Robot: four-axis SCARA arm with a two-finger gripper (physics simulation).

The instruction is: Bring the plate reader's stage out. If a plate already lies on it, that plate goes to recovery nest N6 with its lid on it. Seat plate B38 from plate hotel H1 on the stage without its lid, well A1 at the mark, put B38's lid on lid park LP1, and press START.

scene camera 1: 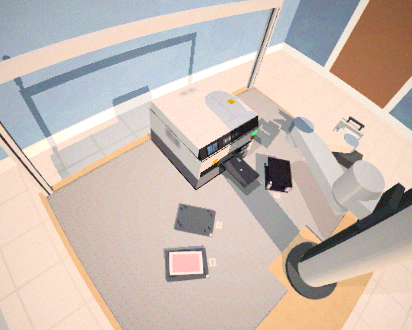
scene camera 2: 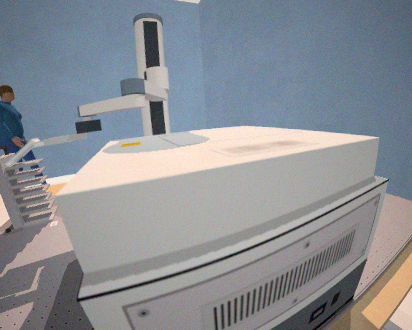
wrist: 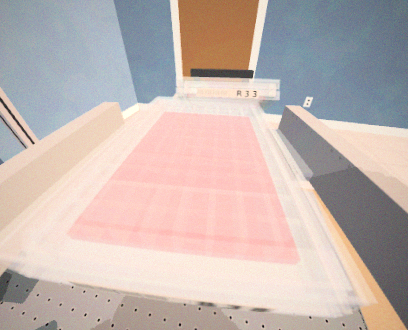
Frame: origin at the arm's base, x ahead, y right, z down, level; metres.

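Seen in the pictures: gripper, fingertip midpoint: (scene camera 2: pixel 46 141) (wrist: pixel 200 118); arm's base at its link origin: (scene camera 1: pixel 311 270).
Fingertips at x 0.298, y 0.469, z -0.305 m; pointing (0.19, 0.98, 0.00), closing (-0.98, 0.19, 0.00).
Note:
Pixels of each thing's top centre, then the offset from my fingertips to it. "spot": a spot on its surface instead.
- clear plate at its top centre: (wrist: pixel 197 131) dx -0.004, dy -0.025, dz -0.004 m
- reader's dark stage at its top centre: (scene camera 1: pixel 239 167) dx +0.244, dy -0.444, dz +0.158 m
- pink plate at its top centre: (scene camera 1: pixel 186 262) dx +0.088, dy -0.867, dz +0.259 m
- lower dark nest at a spot on its surface: (scene camera 1: pixel 170 274) spot: dx +0.091, dy -0.942, dz +0.265 m
- plate reader at its top centre: (scene camera 2: pixel 214 136) (scene camera 1: pixel 205 107) dx +0.506, dy -0.440, dz +0.008 m
- large white box with a green light, surface spot: (scene camera 1: pixel 254 133) spot: dx +0.313, dy -0.287, dz +0.096 m
- black holder at its top centre: (scene camera 1: pixel 280 170) dx +0.121, dy -0.237, dz +0.223 m
My gripper (wrist: pixel 200 118) is shut on a clear plate (wrist: pixel 190 185) with pink contents; it is level between the fingers, and its own label is too blurred to read. I cannot tell surely whether its lid is on. Another plate, marked R33 (wrist: pixel 215 91), shows beyond it in the wrist view. A hotel rack with open shelves (scene camera 2: pixel 14 200) stands at the left in scene camera 2. The reader's dark stage (scene camera 1: pixel 241 171) is out and bears no plate. A pink plate (scene camera 1: pixel 185 262) sits in the lower dark nest (scene camera 1: pixel 168 274). The other dark nest (scene camera 1: pixel 195 219) holds no plate; their tags are unreadable.
The plate reader (scene camera 1: pixel 187 117) (scene camera 2: pixel 215 200) is a large white box with a green light (scene camera 1: pixel 254 133) on its front. A black holder (scene camera 1: pixel 278 174) with pale corners stands beside the stage. The arm's column (scene camera 1: pixel 345 255) (scene camera 2: pixel 150 45) stands nearby. A person (scene camera 2: pixel 9 120) is in the background.

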